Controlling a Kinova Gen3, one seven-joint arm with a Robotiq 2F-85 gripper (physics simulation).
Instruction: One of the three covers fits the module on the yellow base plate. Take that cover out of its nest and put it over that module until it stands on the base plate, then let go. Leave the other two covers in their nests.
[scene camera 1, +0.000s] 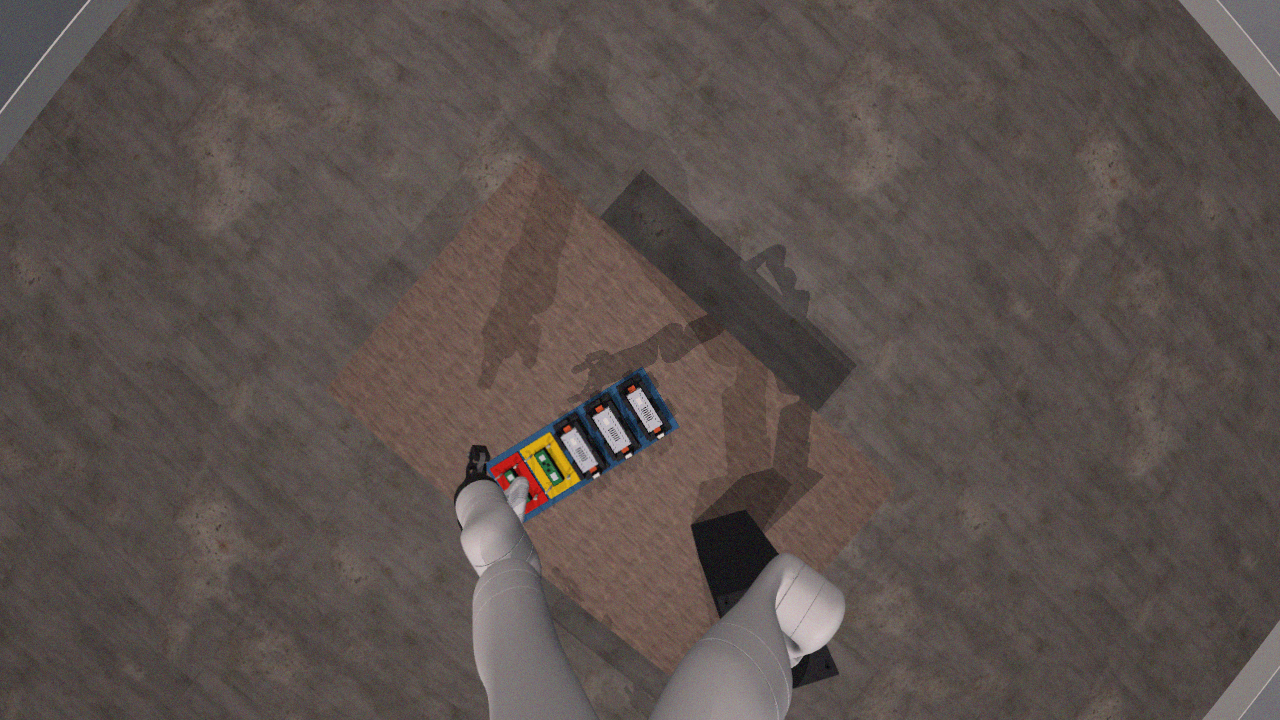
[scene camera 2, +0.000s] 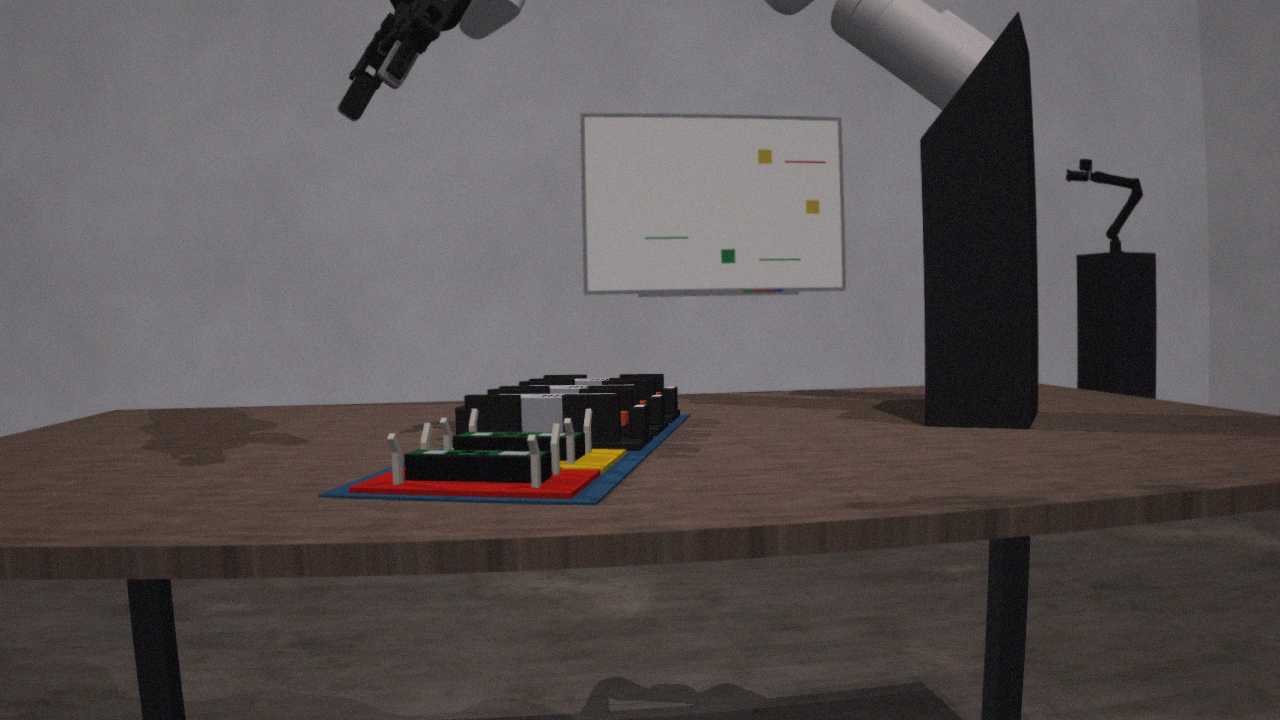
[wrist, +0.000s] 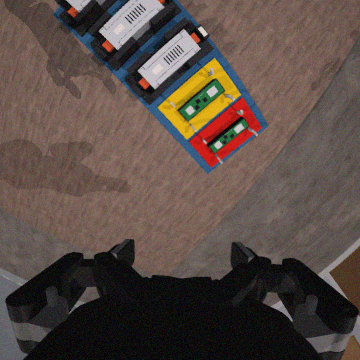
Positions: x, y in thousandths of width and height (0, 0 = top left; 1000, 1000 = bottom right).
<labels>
my gripper: scene camera 1 366, 660; scene camera 2 286, 138; wrist 507, 699
</labels>
